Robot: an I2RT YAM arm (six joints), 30 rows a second.
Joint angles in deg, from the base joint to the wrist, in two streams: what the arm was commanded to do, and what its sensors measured. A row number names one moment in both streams.
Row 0, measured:
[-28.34, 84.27, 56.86, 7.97, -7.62, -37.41]
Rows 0 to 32, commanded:
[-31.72, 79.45, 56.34, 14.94, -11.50, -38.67]
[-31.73, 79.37, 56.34, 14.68, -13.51, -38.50]
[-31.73, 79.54, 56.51, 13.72, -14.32, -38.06]
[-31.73, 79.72, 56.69, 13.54, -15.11, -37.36]
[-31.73, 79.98, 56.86, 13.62, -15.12, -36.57]
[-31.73, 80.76, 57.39, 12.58, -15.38, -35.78]
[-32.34, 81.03, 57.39, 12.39, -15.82, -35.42]
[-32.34, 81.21, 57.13, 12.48, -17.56, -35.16]
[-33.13, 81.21, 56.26, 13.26, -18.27, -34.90]
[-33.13, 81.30, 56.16, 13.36, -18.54, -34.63]
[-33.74, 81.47, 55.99, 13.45, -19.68, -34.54]
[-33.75, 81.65, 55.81, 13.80, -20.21, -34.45]
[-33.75, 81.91, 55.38, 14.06, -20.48, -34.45]
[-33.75, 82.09, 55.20, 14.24, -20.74, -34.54]
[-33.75, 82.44, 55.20, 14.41, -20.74, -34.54]
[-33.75, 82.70, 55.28, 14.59, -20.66, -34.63]
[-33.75, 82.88, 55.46, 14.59, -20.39, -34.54]
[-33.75, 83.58, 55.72, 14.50, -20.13, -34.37]
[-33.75, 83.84, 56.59, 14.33, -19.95, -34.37]
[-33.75, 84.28, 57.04, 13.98, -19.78, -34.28]
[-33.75, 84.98, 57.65, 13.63, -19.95, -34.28]
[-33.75, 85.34, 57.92, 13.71, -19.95, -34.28]
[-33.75, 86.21, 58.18, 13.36, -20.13, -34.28]
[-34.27, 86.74, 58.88, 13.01, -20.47, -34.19]
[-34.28, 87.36, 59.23, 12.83, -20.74, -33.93]
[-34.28, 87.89, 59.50, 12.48, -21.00, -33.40]
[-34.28, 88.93, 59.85, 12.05, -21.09, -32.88]
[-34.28, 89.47, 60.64, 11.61, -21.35, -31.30]
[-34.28, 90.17, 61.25, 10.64, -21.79, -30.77]
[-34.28, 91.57, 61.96, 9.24, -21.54, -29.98]
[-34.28, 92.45, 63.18, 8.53, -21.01, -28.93]
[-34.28, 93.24, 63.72, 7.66, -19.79, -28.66]
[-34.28, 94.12, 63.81, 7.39, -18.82, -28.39]
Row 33, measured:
[-33.43, 93.76, 60.20, 7.70, -21.32, -31.29]
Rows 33 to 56, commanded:
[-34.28, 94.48, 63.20, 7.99, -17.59, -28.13]
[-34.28, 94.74, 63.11, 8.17, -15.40, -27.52]
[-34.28, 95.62, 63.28, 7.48, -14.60, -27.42]
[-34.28, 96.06, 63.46, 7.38, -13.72, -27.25]
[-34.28, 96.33, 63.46, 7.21, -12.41, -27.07]
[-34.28, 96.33, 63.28, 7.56, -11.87, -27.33]
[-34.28, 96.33, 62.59, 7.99, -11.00, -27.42]
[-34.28, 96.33, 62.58, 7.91, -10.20, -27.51]
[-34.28, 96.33, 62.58, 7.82, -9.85, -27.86]
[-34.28, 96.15, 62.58, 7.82, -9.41, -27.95]
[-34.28, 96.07, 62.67, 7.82, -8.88, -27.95]
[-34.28, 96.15, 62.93, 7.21, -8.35, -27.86]
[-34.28, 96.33, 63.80, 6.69, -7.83, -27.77]
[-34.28, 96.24, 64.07, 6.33, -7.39, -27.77]
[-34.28, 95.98, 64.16, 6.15, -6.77, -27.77]
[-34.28, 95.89, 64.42, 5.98, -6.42, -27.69]
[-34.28, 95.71, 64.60, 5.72, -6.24, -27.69]
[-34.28, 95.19, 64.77, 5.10, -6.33, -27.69]
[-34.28, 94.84, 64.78, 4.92, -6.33, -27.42]
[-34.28, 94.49, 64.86, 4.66, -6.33, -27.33]
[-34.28, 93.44, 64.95, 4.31, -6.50, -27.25]
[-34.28, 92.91, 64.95, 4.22, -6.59, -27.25]
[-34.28, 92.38, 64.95, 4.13, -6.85, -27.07]
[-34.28, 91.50, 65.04, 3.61, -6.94, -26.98]
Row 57, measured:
[-34.13, 97.65, 61.23, 1.34, -7.94, -26.59]
